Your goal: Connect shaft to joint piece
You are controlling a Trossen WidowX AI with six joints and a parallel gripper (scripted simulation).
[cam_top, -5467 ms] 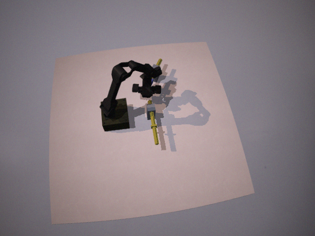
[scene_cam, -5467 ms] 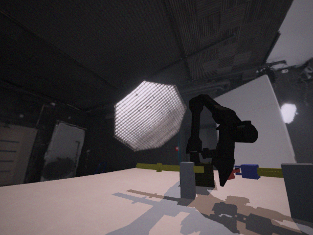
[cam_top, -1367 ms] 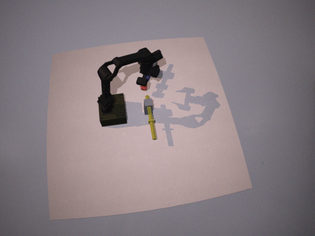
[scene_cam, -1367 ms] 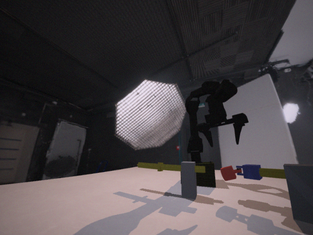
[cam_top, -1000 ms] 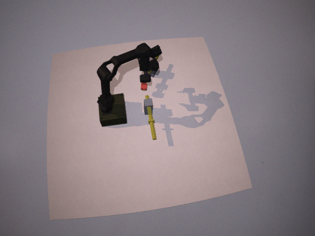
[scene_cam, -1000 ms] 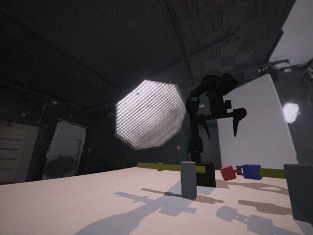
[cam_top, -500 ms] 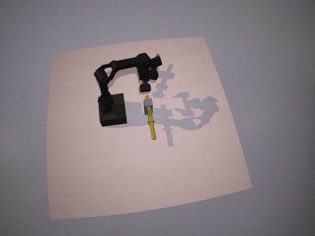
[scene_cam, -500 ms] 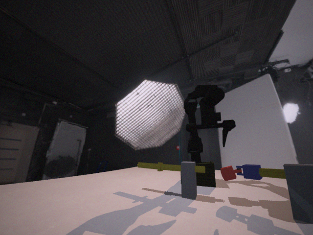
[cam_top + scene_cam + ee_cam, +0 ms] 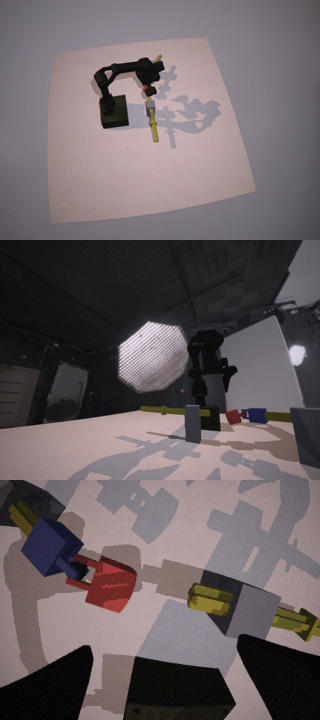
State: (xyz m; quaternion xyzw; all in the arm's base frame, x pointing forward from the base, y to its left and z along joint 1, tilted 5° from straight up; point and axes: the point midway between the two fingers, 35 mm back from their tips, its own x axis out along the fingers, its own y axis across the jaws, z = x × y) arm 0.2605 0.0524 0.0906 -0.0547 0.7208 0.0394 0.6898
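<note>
Now: the red joint piece 8 cm below my gripper tip, 6 cm to the left of it and 2 cm ahead of it.
</note>
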